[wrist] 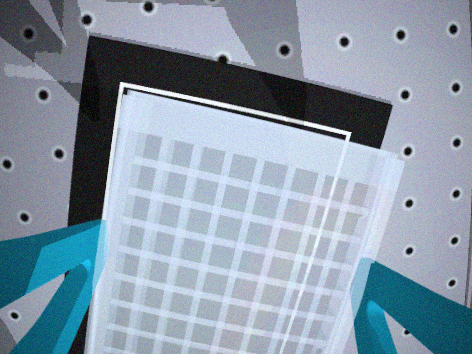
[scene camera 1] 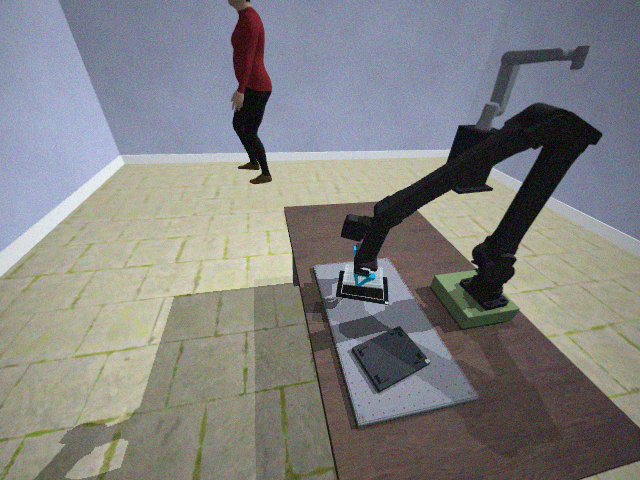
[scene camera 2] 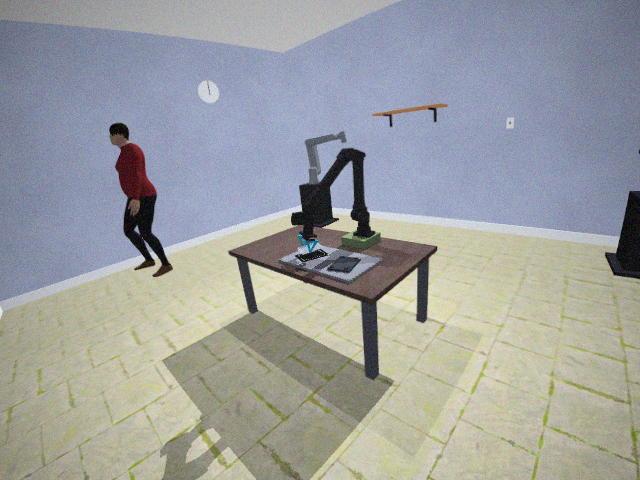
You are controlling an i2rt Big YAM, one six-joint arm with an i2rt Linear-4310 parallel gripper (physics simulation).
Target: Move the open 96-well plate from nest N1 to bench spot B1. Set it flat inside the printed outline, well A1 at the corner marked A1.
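Where they show: gripper, fingertip midpoint: (wrist: 232, 256) (scene camera 1: 357, 276) (scene camera 2: 307, 249); arm's base at its link origin: (scene camera 1: 482, 293) (scene camera 2: 364, 234).
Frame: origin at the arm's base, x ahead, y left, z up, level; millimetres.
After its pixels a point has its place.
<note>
The translucent 96-well plate (scene camera 1: 349, 277) @[z 6, x 393, y -164 mm] (wrist: 240, 200) @[z -3, x 378, y -178 mm] is between the cyan fingers of my gripper (scene camera 1: 364, 279) @[z -1, x 361, y -171 mm] (scene camera 2: 309, 244) @[z -1, x 361, y -171 mm] (wrist: 232, 256) @[z -1, x 361, y -171 mm], which is shut on its two long sides. The plate looks level, over the black pad of B1 (scene camera 1: 360, 295) @[z -39, x 367, y -119 mm] (scene camera 2: 312, 256) @[z -39, x 359, y -137 mm] (wrist: 200, 67) @[z -38, x 423, y -175 mm]. In the wrist view the white printed outline (wrist: 235, 108) @[z -38, x 404, y -185 mm] shows past the plate's far edge, and its right line shows through the plate, inside the plate's right edge. The plate seems a little above the pad; the exact gap is unclear. Well A1 cannot be told. The dark nest N1 (scene camera 1: 390, 359) @[z -29, x 385, y 111 mm] (scene camera 2: 344, 264) @[z -28, x 395, y 111 mm] is empty.
The perforated grey board (scene camera 1: 413, 400) @[z -40, x 377, y 210 mm] (scene camera 2: 361, 273) @[z -43, x 423, y 228 mm] lies under nest and pad on the brown table (scene camera 1: 516, 413) @[z -53, x 152, y 293 mm] (scene camera 2: 403, 258) @[z -53, x 151, y 329 mm]. My arm stands on a green block (scene camera 1: 480, 316) @[z -7, x 68, y 69 mm] (scene camera 2: 360, 240) @[z -7, x 94, y 28 mm]. A person (scene camera 1: 251, 56) (scene camera 2: 135, 175) and a grey arm (scene camera 1: 504, 85) (scene camera 2: 312, 155) are beyond the table.
</note>
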